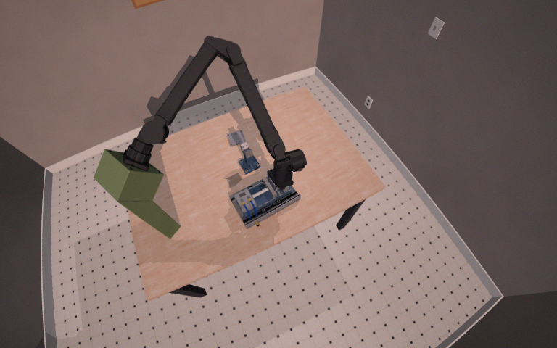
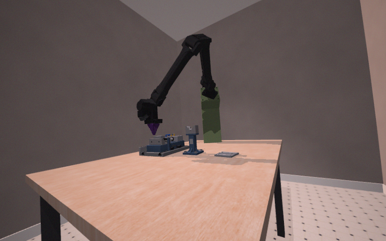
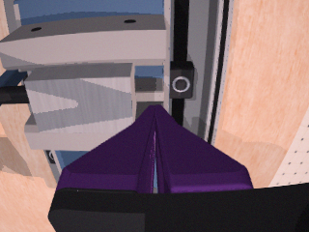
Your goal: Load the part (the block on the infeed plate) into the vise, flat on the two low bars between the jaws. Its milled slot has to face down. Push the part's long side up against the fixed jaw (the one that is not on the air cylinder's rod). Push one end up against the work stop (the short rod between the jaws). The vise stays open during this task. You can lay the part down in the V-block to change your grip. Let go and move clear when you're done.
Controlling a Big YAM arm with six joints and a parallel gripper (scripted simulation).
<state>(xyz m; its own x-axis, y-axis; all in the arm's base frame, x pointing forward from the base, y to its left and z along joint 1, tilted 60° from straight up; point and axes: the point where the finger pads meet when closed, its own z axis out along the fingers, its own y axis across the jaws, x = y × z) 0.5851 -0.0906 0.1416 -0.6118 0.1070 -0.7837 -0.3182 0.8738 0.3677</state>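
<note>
Right now my hand is 20 mm past the part, 40 mm to the right of it and 40 mm above it. Round my hand: fixed jaw: 50 mm to the left, 50 mm below; work stop rod: 40 mm behind, 80 mm to the left, 40 mm below; moving jaw: 50 mm behind, 20 mm to the left, 50 mm below.
</note>
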